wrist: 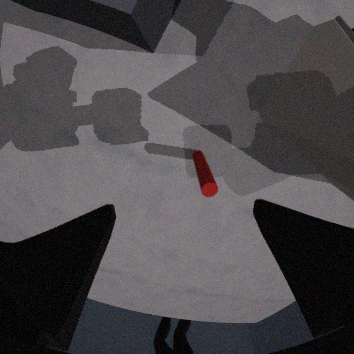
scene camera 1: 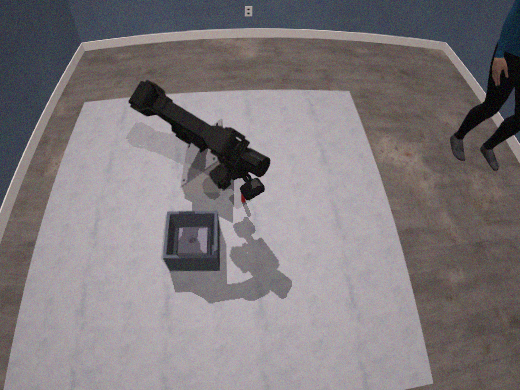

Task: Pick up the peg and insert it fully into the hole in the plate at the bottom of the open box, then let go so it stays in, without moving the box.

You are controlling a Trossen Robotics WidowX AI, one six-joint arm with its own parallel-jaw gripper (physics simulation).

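Places are measured from the arm's base along level axes (x ahead, y left, z up), in millimetres.
Where they show: gripper, fingertip midpoint: (wrist: 184,209).
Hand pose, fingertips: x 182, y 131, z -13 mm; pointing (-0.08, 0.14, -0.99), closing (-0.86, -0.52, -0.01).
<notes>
After its pixels a point has its place.
The red peg (scene camera 1: 243,198) {y 128, x 165, z -105 mm} (wrist: 204,172) {y 122, x 163, z -66 mm} stands upright on the pale mat, its top end towards the gripper in the wrist view. My gripper (scene camera 1: 236,184) {y 131, x 182, z -13 mm} (wrist: 184,209) {y 131, x 182, z -13 mm} is open and empty. In the wrist view the peg shows beyond the gap between the fingertips, a little right of its middle; in the scene view one finger hides part of it. The open dark grey box (scene camera 1: 191,264) {y -23, x 424, z -76 mm} (wrist: 155,25) {y 36, x 261, z -87 mm} stands to the left and nearer the viewer in the scene view. Its light plate (scene camera 1: 201,246) {y 4, x 366, z -71 mm} lies at the bottom, with a small dark hole (scene camera 1: 192,240) {y -29, x 336, z -90 mm} near the middle.
The black arm (scene camera 1: 187,120) {y -6, x 209, z 296 mm} reaches over the pale mat (scene camera 1: 320,300) {y 365, x 520, z -128 mm} from the upper left. Shadows of the arm fall around the peg and the box. A person (scene camera 1: 495,100) stands on the wooden floor (scene camera 1: 425,210) at the right, beyond the mat.
</notes>
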